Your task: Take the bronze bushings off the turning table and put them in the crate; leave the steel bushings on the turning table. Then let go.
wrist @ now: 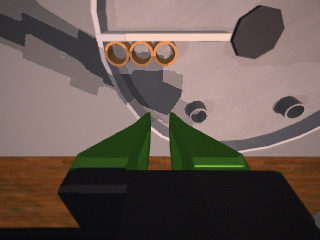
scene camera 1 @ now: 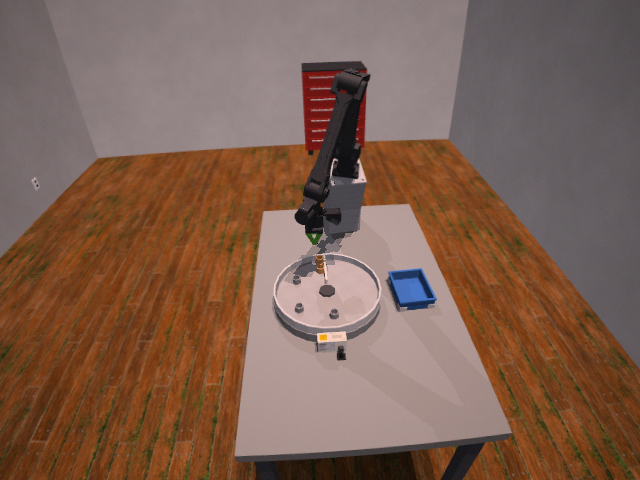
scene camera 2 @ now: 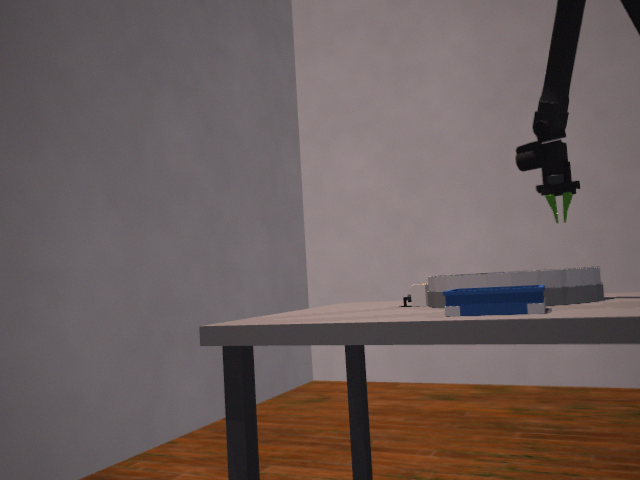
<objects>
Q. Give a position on a blue crate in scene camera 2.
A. At 518,300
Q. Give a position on a turning table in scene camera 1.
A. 350,289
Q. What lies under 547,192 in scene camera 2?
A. My gripper.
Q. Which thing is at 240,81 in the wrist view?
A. A turning table.
</objects>
